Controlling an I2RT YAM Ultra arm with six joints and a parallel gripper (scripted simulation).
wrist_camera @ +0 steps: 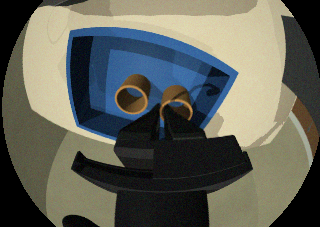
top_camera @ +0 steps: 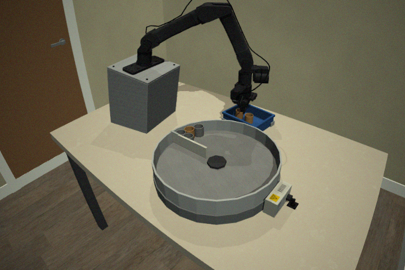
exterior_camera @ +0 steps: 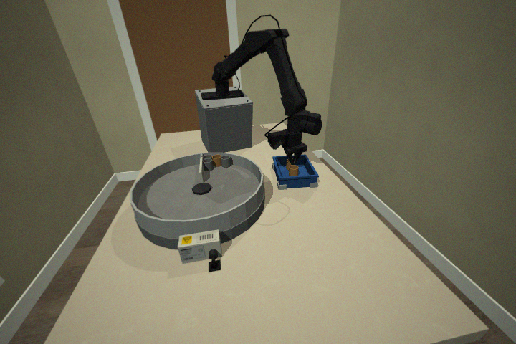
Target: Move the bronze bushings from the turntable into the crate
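My gripper is now 3 cm short of the blue crate, 2 cm above it and 1 cm to the left of it. Round my hand: grey turntable 38 cm to the right, 9 cm ahead, 1 cm above.
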